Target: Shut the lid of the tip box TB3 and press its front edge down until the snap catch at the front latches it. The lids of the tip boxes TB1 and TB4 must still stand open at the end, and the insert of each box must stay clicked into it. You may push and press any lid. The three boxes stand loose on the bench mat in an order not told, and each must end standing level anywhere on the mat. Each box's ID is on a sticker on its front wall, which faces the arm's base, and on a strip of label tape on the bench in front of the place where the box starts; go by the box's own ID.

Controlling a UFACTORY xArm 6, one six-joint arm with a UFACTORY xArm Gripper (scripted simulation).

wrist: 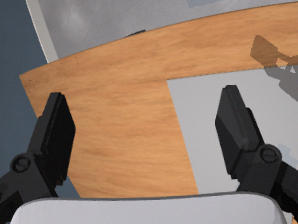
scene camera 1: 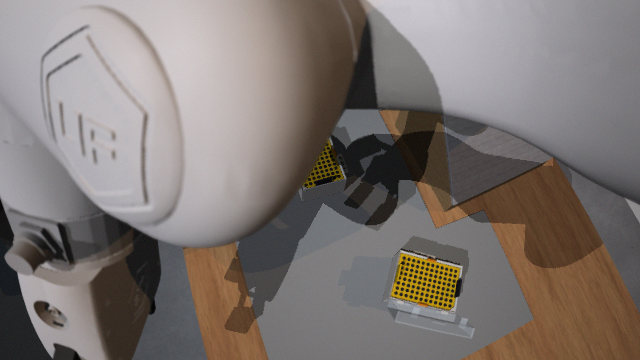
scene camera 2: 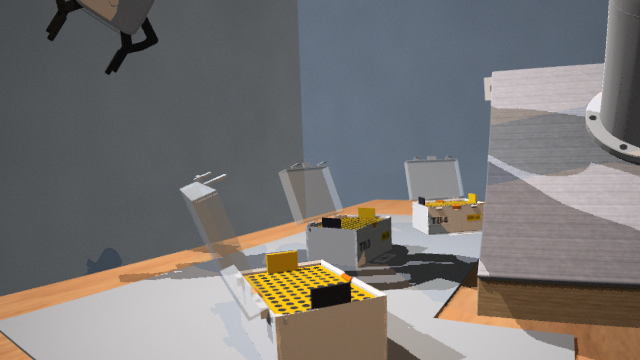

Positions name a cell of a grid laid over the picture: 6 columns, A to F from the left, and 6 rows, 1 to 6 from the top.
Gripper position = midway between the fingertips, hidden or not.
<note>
I see my gripper (scene camera 2: A1), a tip box TB3 (scene camera 2: D5), a yellow insert (scene camera 2: D4) and a grey bench mat (scene camera 1: C5).
The tip box TB3 is seen too in scene camera 1 (scene camera 1: C4). My gripper also shows in the wrist view (wrist: C3). The grey bench mat also shows in scene camera 2 (scene camera 2: B6). The wrist view does not show the tip box TB3: it is out of frame. The wrist view misses the yellow insert: it is out of frame.
</note>
